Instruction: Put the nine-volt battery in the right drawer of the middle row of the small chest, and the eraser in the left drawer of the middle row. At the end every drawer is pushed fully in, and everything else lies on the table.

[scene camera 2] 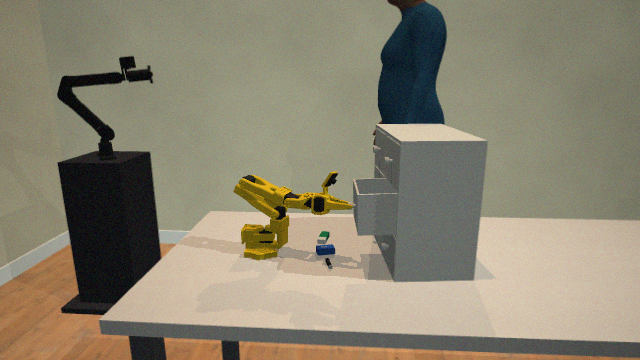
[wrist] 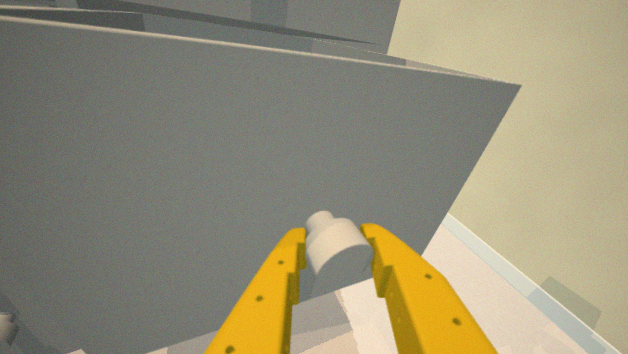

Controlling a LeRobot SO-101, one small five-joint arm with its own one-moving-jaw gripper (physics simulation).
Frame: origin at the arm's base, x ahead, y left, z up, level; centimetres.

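Seen in the pictures: end effector, tool point: (scene camera 2: 352,205) (wrist: 306,242); arm's base, origin of the base link: (scene camera 2: 269,251).
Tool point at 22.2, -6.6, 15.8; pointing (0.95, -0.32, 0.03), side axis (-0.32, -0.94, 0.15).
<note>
Offsets run from my tool point to a thing's middle, as dx, dy, dz. "*": to the spot under its first point. Level surfaces: height alone.
My gripper (scene camera 2: 352,205) (wrist: 333,231) is shut on the pale round knob @[* -0.9, -0.4, +1.0] (wrist: 337,240) of a drawer (scene camera 2: 372,212) (wrist: 225,150). This is the right drawer of the middle row; it stands pulled well out of the small chest @[+17.4, +8.3, +0.7] (scene camera 2: 440,210). Its inside is mostly hidden. A blue block @[-6.9, +7.0, -14.9] (scene camera 2: 325,249), which looks like the nine-volt battery, lies on the table between the arm's base and the chest. The green and white eraser @[-8.2, +16.1, -15.1] (scene camera 2: 323,237) lies just behind it. The left drawer of the middle row is hidden behind the open drawer in the scene view.
A small dark stick-like thing @[-5.7, -0.6, -15.3] (scene camera 2: 328,263) lies on the table @[dz -15.8] (scene camera 2: 250,305) in front of the blue block. Knobs of top drawers (scene camera 2: 388,159) and a bottom drawer @[+17.2, +0.6, -10.3] (scene camera 2: 384,246) show on the chest. A black arm on a stand and a person are beyond the table.
</note>
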